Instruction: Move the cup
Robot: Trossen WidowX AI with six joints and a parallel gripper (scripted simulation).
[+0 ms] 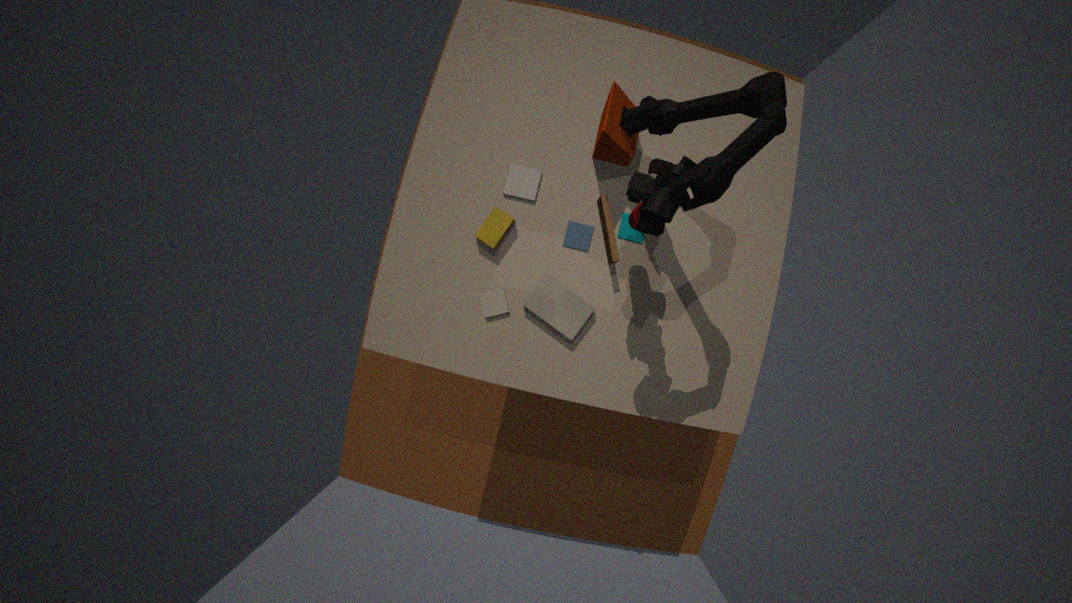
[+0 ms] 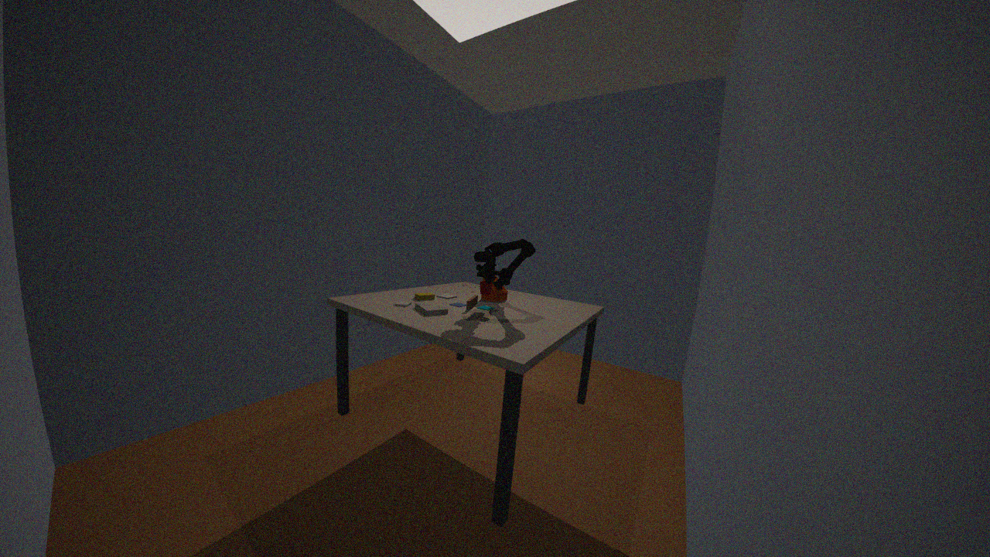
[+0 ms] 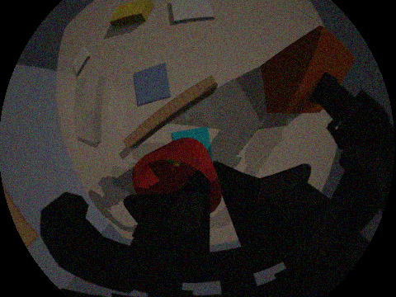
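Right now my gripper tip is 130 mm above the teal pad, 30 mm short of it and 10 mm to the right of it. Round my gripper tip: red cup 30 mm ahead; then wooden bar 100 mm below, 70 mm to the right, 60 mm ahead; then large white block 320 mm ahead, 150 mm to the right, 110 mm below.
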